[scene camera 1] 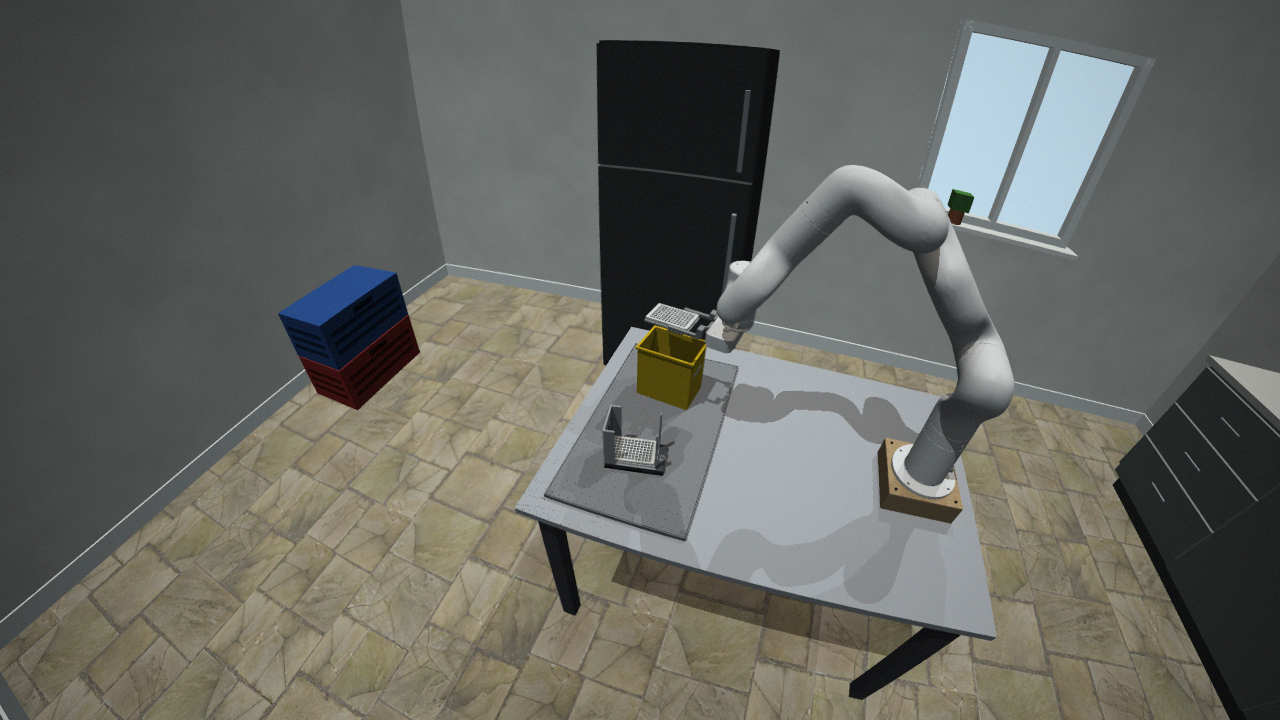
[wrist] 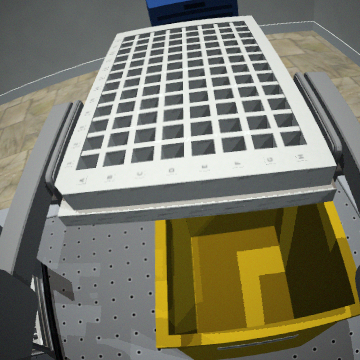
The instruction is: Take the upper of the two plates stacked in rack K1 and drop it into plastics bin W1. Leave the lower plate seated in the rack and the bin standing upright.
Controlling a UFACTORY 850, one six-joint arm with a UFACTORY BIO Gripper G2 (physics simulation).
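My gripper [scene camera 1: 694,322] [wrist: 195,132] is shut on the upper plate [scene camera 1: 671,316] [wrist: 187,95], a white plate with square wells, held by its two long sides and roughly level. It is above the yellow plastics bin W1 [scene camera 1: 664,380] [wrist: 161,300], which stands upright on the grey perforated mat; exact centring over the opening is hard to tell. The lower plate [scene camera 1: 635,450] sits in rack K1 [scene camera 1: 611,438], nearer scene camera 1 than the bin. In the wrist view, part of the rack [wrist: 50,300] shows at lower left.
The mat [scene camera 1: 662,514] [wrist: 115,280] lies on the grey table [scene camera 1: 787,537]. The arm's wooden base block [scene camera 1: 917,504] is at the table's right end. A black fridge [scene camera 1: 671,197] stands behind the table. Blue [scene camera 1: 344,308] [wrist: 192,11] and red [scene camera 1: 362,376] crates are stacked on the floor at left.
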